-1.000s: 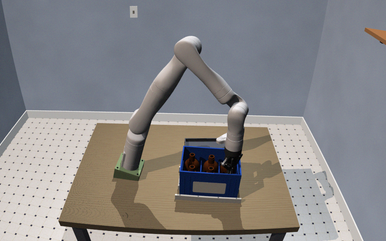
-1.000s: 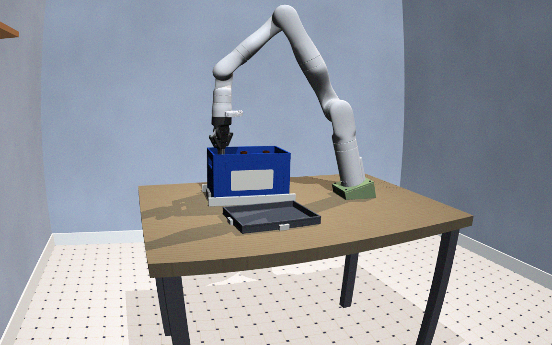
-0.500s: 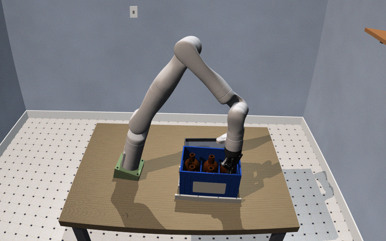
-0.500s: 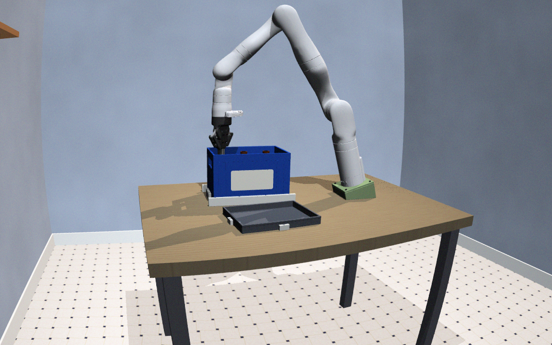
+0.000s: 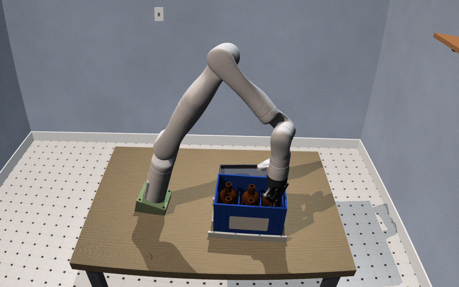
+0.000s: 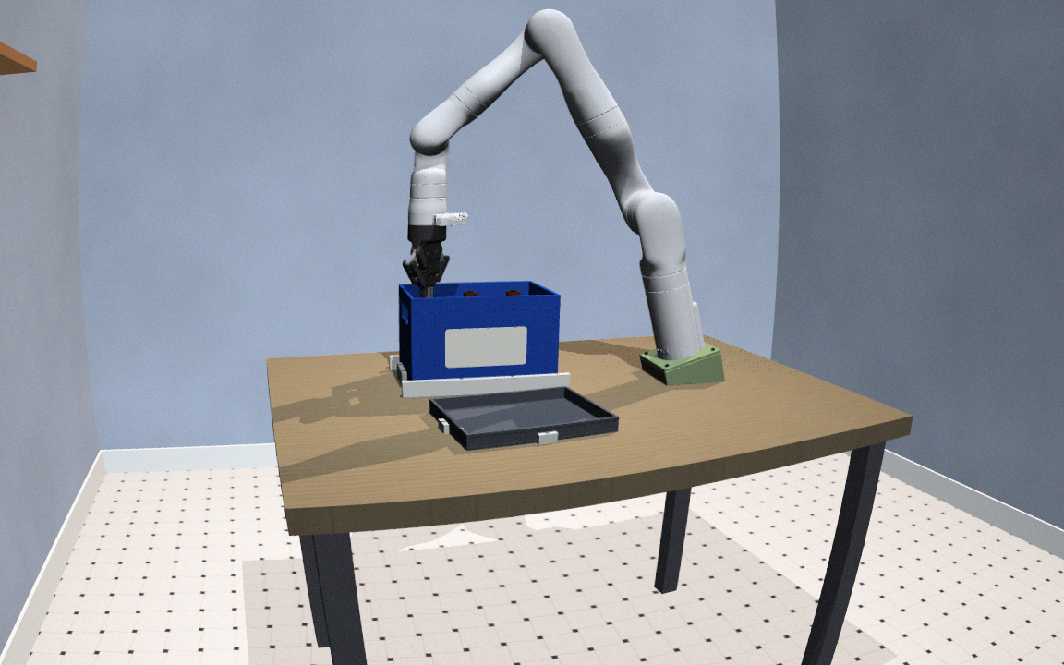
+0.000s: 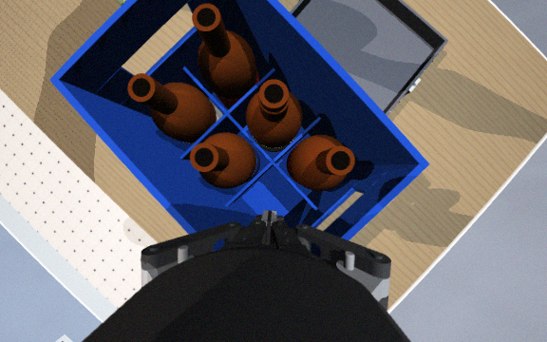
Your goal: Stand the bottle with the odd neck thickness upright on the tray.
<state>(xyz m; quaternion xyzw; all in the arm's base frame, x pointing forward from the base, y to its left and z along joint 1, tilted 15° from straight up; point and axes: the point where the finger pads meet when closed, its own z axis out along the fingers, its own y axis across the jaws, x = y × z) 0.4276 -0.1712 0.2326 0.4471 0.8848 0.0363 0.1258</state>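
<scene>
Right now the blue crate is 80 mm behind my hand, 70 mm below it and 60 mm to the left of it. From my hand the other things lie so: dark grey tray 330 mm to the left, 140 mm below, 50 mm behind.
</scene>
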